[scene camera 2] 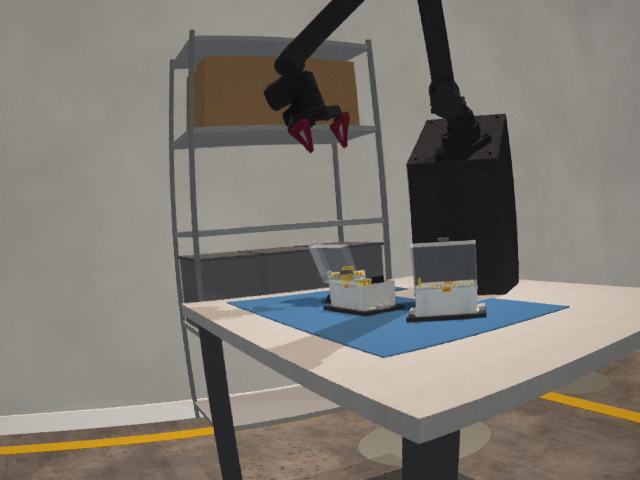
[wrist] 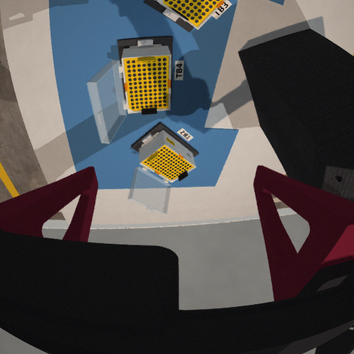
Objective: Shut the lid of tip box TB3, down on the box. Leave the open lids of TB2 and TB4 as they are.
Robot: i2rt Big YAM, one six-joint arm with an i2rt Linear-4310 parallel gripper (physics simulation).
My gripper shows in scene camera 2 and in the wrist view. The same spot on my gripper: [scene camera 2: 341, 118] is [wrist: 281, 296].
